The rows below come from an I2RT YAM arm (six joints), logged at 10 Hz.
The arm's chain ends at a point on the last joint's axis. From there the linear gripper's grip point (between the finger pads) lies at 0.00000 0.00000 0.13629 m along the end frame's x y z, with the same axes.
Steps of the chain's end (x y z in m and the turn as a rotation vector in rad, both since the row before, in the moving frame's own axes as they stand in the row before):
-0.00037, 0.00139, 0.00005, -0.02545, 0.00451, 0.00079
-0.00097, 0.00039, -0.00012, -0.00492, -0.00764, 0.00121
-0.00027, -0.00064, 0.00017, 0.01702, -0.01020, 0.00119
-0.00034, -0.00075, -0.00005, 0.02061, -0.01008, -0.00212
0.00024, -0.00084, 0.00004, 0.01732, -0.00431, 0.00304
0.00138, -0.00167, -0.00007, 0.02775, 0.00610, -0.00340
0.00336, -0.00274, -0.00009, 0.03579, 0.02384, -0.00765
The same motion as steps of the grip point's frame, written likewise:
0.00024, 0.00486, 0.00000, -0.02545, 0.00451, 0.00079
-0.00201, 0.00106, -0.00013, -0.00492, -0.00764, 0.00121
-0.00166, -0.00296, 0.00014, 0.01702, -0.01020, 0.00119
-0.00172, -0.00356, -0.00009, 0.02061, -0.01008, -0.00212
-0.00034, -0.00320, 0.00002, 0.01732, -0.00431, 0.00304
0.00220, -0.00545, -0.00013, 0.02775, 0.00610, -0.00340
0.00659, -0.00763, -0.00022, 0.03579, 0.02384, -0.00765

